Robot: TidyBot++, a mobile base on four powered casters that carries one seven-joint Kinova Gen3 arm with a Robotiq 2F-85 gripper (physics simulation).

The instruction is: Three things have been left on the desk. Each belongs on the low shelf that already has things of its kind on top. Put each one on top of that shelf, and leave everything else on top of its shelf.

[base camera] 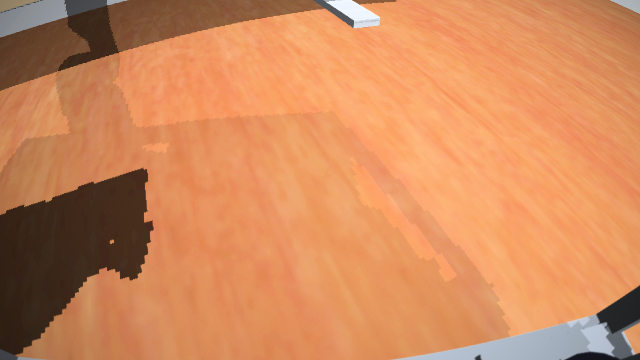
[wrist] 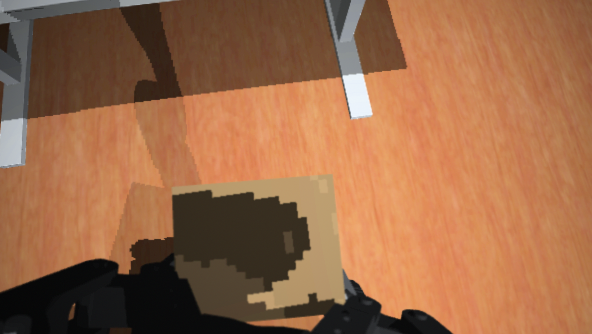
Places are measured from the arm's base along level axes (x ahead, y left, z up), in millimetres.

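Where they show: gripper, fingertip midpoint: (wrist: 264, 275).
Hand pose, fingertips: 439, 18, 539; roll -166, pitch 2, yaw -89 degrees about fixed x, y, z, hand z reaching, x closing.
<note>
Things, the pixels of their top centre, and the offset from my fingertips, as dx, dy, dz. "spot": a spot on its surface instead. Level surfaces: height alone.
- tan box-shaped block, top centre: (wrist: 259, 237) +17, +3, +52
- white desk foot, surface spot: (base camera: 366, 21) spot: +518, -209, -918
- wooden floor, surface height: dz -935
A tan box-shaped block (wrist: 320, 250) is held between the fingers of my gripper (wrist: 264, 275) at the bottom of the wrist view. Its flat top face is partly in dark shadow. The gripper is shut on it, and the block hangs above the wooden floor. The desk's white edge (wrist: 75, 6) and its legs show at the top of the wrist view, beyond the block. The low shelves and the other things that the task names do not show in either view.
A white desk foot (base camera: 366, 21) (wrist: 359, 100) juts out over the floor, and another foot (wrist: 12, 142) is at the left of the wrist view. Shadows of the arm and desk lie on the wooden floor (base camera: 450, 125) (wrist: 475, 175). Part of my base (base camera: 500, 347) shows along the bottom.
</note>
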